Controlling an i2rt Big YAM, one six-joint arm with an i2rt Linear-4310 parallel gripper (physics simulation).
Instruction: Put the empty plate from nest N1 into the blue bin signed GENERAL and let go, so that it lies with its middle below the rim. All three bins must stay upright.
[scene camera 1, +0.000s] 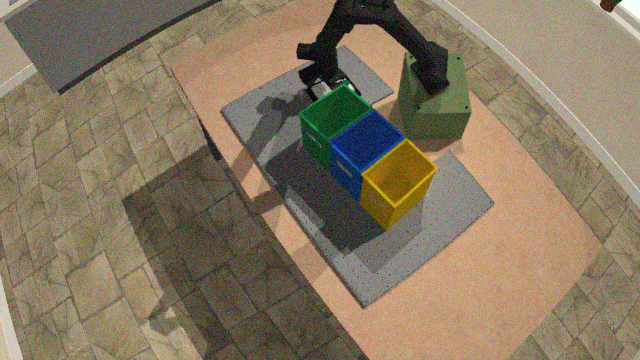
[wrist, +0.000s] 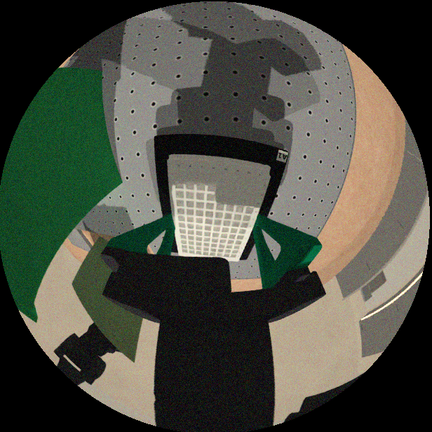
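Where they show: gripper, fingertip midpoint: (scene camera 1: 332, 89); arm's base, link origin: (scene camera 1: 429, 75).
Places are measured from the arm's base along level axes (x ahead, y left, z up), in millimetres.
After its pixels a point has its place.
Observation:
The plate (wrist: 215, 227) (scene camera 1: 320, 90) {x 279, y -227, z -177 mm} is pale, with a white grid seen through its clear upper part. It lies level within a black frame, the nest (wrist: 215, 144), with a small A1 tag at one corner. My gripper (wrist: 213, 217) (scene camera 1: 333, 87) {x 238, y -218, z -184 mm} is shut on the plate, its green fingers against the two long sides near the end closer to the wrist. The blue bin (scene camera 1: 367, 141) {x 254, y 36, z -168 mm} stands upright between the green bin (scene camera 1: 336, 112) {x 295, y -90, z -137 mm} (wrist: 55, 165) and the yellow bin (scene camera 1: 400, 172) {x 211, y 170, z -192 mm}. The lettering on the blue bin's sign is too small to read.
The green bin's wall rises close beside my gripper at the left of the wrist view. A grey perforated board (scene camera 1: 462, 187) {x 48, y 316, z -201 mm} (wrist: 320, 165) lies under the bins and nest. A green pedestal block (scene camera 1: 435, 125) {x 33, y 108, z -129 mm} (wrist: 110, 305) stands beside the bins, under the arm's base.

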